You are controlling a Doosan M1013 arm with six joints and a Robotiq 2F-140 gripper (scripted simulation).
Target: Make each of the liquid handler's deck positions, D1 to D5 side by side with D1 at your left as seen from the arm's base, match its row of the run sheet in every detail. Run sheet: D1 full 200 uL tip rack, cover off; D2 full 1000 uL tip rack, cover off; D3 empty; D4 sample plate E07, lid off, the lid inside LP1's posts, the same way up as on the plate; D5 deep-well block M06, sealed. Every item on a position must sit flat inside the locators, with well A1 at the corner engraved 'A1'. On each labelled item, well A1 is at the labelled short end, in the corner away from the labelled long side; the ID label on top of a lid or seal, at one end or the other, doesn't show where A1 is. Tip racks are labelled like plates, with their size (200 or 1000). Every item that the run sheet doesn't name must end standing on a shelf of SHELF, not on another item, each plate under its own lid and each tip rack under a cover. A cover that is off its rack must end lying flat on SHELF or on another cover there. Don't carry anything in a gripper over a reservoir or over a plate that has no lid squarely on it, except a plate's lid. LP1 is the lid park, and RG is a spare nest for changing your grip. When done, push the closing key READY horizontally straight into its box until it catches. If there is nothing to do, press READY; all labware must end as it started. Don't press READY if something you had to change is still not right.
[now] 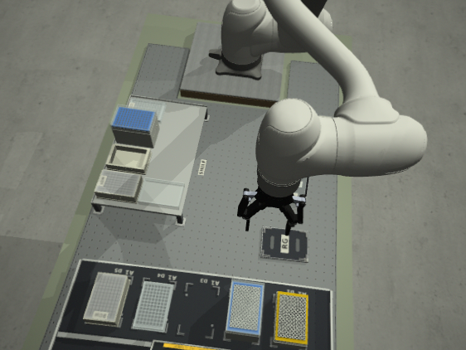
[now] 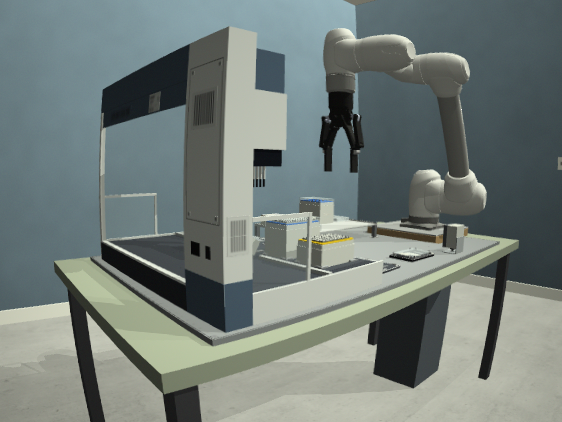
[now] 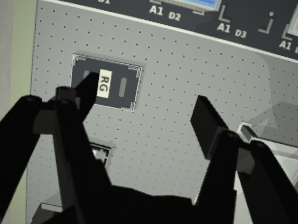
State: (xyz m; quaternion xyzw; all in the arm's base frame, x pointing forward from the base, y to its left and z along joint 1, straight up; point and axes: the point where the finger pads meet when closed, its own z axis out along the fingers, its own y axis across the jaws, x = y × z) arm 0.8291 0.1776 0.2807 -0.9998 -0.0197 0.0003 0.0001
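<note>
My gripper is now 18 cm short of the clear sample plate, 27 cm to the left of it and 24 cm above it. Also, from my hand: yellow-rimmed tip rack 15 cm ahead, 9 cm to the left, 21 cm below; blue-rimmed tip rack 16 cm ahead, 3 cm to the right, 18 cm below; RG nest 9 cm behind, 7 cm to the left, 31 cm below.
</note>
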